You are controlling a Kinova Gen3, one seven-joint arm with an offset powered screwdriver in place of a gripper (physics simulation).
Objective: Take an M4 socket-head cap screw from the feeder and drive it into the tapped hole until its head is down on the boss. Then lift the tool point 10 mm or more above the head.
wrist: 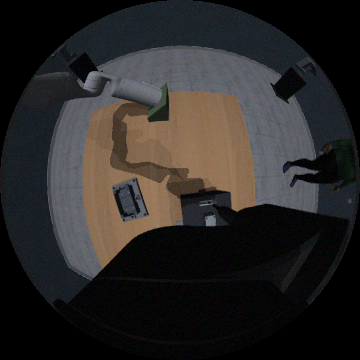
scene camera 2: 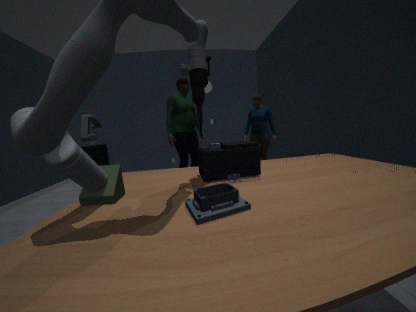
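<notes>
The black feeder (scene camera 2: 230, 163) (wrist: 190, 212) stands on the table, with small light metal parts on its top. My screwdriver (scene camera 2: 202, 134) (wrist: 216, 206) points down at the feeder's left end in the scene view, with its tip close above the top. In the wrist view the dark tip is beside the feeder's bright slot (wrist: 206, 203). The tip is too small and dark to show whether a screw is on it. The grey base plate (scene camera 2: 200, 217) (wrist: 141, 202) carries a dark open rectangular housing (scene camera 2: 216, 198) (wrist: 125, 201). The tapped hole and its boss cannot be made out.
A small grey bracket (scene camera 2: 234, 177) (wrist: 179, 223) is beside the feeder. The arm's base is on a green wedge block (scene camera 2: 114, 187) (wrist: 159, 111) at the table's edge. A person in green (scene camera 2: 182, 114) (wrist: 345, 161) and one in blue (scene camera 2: 259, 120) stand beyond the table.
</notes>
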